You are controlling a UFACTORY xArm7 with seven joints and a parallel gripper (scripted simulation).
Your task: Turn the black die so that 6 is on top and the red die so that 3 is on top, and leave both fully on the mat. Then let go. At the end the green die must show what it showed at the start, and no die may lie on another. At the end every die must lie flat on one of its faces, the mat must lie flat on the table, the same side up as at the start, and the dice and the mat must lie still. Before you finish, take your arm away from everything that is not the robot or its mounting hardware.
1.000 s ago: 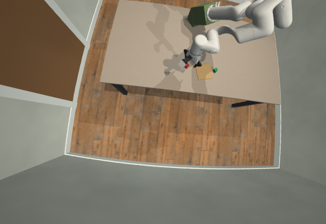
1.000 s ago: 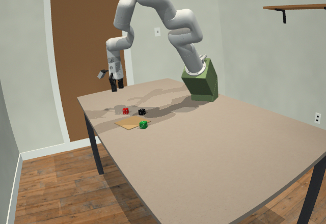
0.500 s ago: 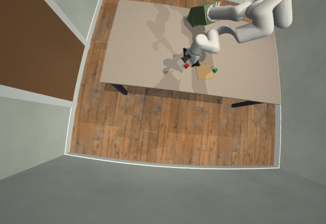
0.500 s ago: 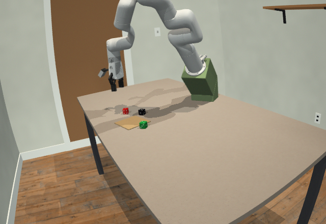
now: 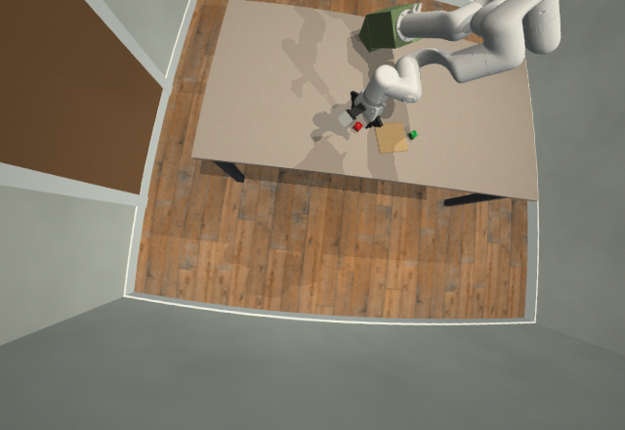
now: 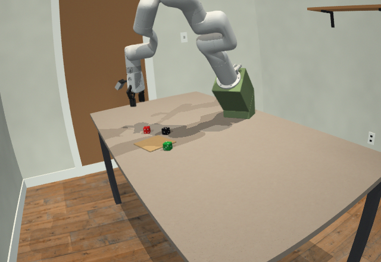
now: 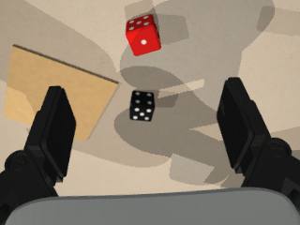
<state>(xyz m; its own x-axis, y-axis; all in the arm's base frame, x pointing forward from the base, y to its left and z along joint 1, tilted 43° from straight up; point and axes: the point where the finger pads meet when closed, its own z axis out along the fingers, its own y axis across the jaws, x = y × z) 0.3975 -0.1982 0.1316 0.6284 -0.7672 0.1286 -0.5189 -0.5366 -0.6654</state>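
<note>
Right now the red die is 140 mm below my hand, 30 mm behind it and 20 mm to the left of it. The rest, counted from my hand: tan mat (180 mm to the left, 160 mm below, 20 mm behind); then black die (140 mm below, 100 mm behind, 90 mm to the left); then green die (280 mm to the left, 140 mm below, 50 mm behind).
</note>
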